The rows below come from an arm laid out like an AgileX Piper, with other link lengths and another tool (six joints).
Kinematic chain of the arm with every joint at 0, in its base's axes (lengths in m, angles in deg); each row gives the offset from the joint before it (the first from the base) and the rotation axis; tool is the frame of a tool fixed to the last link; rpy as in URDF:
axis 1: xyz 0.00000 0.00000 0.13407 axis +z
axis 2: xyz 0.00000 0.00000 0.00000 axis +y
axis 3: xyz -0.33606 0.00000 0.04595 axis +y
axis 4: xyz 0.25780 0.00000 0.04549 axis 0.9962 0 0.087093
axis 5: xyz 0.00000 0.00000 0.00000 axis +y
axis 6: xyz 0.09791 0.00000 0.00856 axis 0.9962 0 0.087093
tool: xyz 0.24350 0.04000 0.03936 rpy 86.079 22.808 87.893
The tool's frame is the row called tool.
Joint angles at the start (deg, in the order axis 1, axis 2, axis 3, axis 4, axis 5, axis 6):
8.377, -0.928, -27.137, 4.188, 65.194, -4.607
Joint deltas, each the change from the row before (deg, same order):
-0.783, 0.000, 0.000, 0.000, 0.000, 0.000
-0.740, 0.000, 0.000, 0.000, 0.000, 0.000
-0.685, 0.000, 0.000, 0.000, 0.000, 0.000
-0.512, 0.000, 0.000, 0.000, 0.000, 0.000
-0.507, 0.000, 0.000, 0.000, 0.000, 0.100
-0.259, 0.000, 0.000, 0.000, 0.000, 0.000
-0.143, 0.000, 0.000, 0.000, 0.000, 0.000
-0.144, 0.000, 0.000, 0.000, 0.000, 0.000
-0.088, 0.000, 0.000, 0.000, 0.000, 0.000
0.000, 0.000, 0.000, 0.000, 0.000, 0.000
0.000, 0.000, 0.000, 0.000, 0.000, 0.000
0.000, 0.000, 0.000, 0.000, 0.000, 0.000
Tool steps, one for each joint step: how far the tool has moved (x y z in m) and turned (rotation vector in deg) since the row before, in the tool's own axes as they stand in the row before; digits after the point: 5 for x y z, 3 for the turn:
-0.00229, -0.00059, 0.00059, 0.263, -0.599, 0.431
-0.00217, -0.00055, 0.00055, 0.249, -0.566, 0.407
-0.00200, -0.00051, 0.00051, 0.230, -0.524, 0.377
-0.00150, -0.00038, 0.00039, 0.172, -0.391, 0.282
-0.00154, -0.00033, 0.00038, 0.170, -0.385, 0.379
-0.00076, -0.00019, 0.00020, 0.087, -0.198, 0.142
-0.00042, -0.00011, 0.00011, 0.048, -0.109, 0.079
-0.00042, -0.00011, 0.00011, 0.048, -0.110, 0.079
-0.00026, -0.00006, 0.00007, 0.029, -0.067, 0.048
0.00000, 0.00000, 0.00000, 0.000, 0.000, 0.000
0.00000, 0.00000, 0.00000, 0.000, 0.000, 0.000
0.00000, 0.00000, 0.00000, 0.000, 0.000, 0.000

